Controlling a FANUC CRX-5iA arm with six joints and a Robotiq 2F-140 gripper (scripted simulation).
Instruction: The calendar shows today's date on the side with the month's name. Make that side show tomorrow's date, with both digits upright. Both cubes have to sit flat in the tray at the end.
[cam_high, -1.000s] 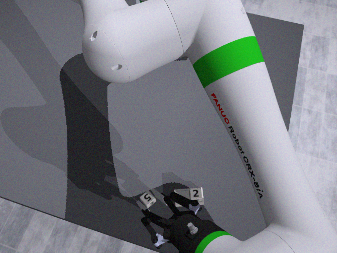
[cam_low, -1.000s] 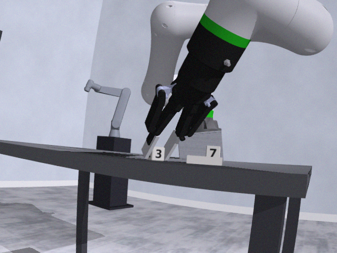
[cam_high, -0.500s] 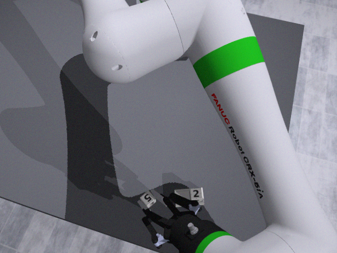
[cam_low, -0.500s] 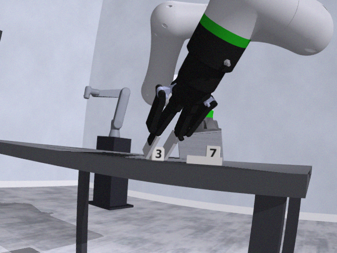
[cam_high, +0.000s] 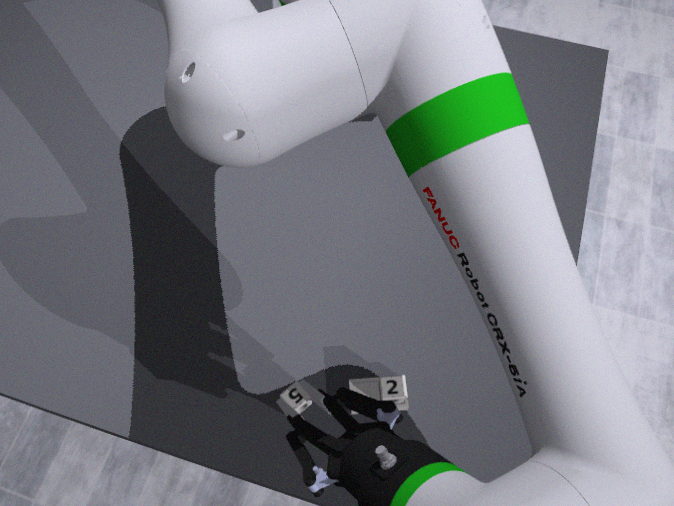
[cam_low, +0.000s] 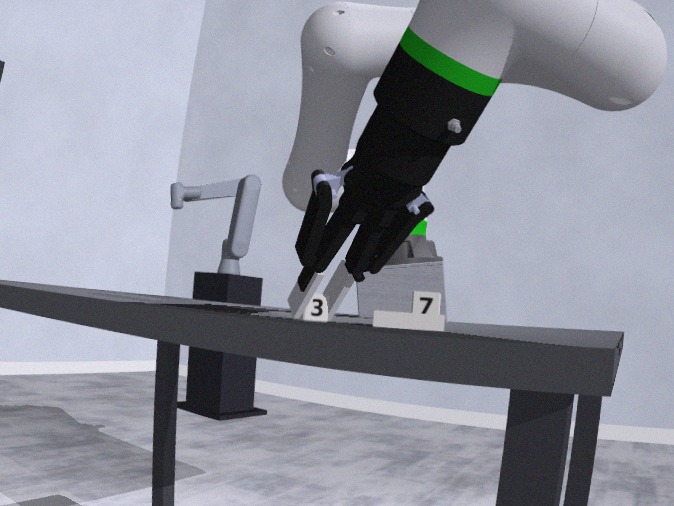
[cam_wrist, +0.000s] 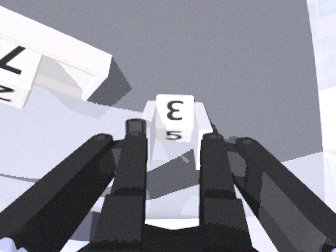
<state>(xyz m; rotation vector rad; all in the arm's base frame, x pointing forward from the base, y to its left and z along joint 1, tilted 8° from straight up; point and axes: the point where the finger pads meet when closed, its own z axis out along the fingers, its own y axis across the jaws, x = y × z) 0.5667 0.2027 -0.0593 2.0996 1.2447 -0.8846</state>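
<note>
The tray is 6 cm behind my hand, 8 cm to the left of it and 3 cm below it. The rest, counted from my hand: cube 1 cm behind, 2 cm to the right, 2 cm below.
</note>
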